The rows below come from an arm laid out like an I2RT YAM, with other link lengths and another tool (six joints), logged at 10 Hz.
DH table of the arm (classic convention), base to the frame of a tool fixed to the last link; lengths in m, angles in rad. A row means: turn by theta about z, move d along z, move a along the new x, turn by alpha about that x. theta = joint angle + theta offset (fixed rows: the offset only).
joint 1: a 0.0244  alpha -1.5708  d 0.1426  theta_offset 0
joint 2: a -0.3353  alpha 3.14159  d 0  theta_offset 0
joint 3: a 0.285  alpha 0  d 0  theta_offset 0.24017
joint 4: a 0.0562  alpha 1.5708  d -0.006  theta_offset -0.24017
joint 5: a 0  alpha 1.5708  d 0.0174  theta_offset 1.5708
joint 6: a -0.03  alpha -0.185  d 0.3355  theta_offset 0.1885
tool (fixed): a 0  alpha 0  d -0.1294  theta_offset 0
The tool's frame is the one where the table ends.
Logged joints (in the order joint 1, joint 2, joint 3, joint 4, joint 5, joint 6), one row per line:
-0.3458 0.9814 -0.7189 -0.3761 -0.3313 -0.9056
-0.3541 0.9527 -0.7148 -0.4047 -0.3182 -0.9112
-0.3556 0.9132 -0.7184 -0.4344 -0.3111 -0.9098
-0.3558 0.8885 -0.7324 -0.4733 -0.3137 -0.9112
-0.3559 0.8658 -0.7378 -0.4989 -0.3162 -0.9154
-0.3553 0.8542 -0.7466 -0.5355 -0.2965 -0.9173
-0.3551 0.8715 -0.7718 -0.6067 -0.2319 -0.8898
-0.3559 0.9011 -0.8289 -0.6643 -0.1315 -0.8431
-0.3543 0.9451 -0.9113 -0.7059 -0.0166 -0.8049
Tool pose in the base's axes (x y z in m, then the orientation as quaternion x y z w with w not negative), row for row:
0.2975 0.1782 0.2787 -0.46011 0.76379 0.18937 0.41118
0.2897 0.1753 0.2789 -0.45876 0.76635 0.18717 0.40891
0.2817 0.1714 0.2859 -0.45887 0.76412 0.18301 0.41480
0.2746 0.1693 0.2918 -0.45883 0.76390 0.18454 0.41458
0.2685 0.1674 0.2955 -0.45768 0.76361 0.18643 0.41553
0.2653 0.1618 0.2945 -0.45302 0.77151 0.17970 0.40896
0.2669 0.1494 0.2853 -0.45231 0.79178 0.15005 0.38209
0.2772 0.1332 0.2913 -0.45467 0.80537 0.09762 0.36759
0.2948 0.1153 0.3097 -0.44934 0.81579 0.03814 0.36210
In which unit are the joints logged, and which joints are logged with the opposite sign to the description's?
The joints are logged in radians. Opposite sign: joint 1, joint 3, joint 6.
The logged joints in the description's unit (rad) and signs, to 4 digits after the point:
0.3458 0.9814 0.7189 -0.3761 -0.3313 0.9056
0.3541 0.9527 0.7148 -0.4047 -0.3182 0.9112
0.3556 0.9132 0.7184 -0.4344 -0.3111 0.9098
0.3558 0.8885 0.7324 -0.4733 -0.3137 0.9112
0.3559 0.8658 0.7378 -0.4989 -0.3162 0.9154
0.3553 0.8542 0.7466 -0.5355 -0.2965 0.9173
0.3551 0.8715 0.7718 -0.6067 -0.2319 0.8898
0.3559 0.9011 0.8289 -0.6643 -0.1315 0.8431
0.3543 0.9451 0.9113 -0.7059 -0.0166 0.8049

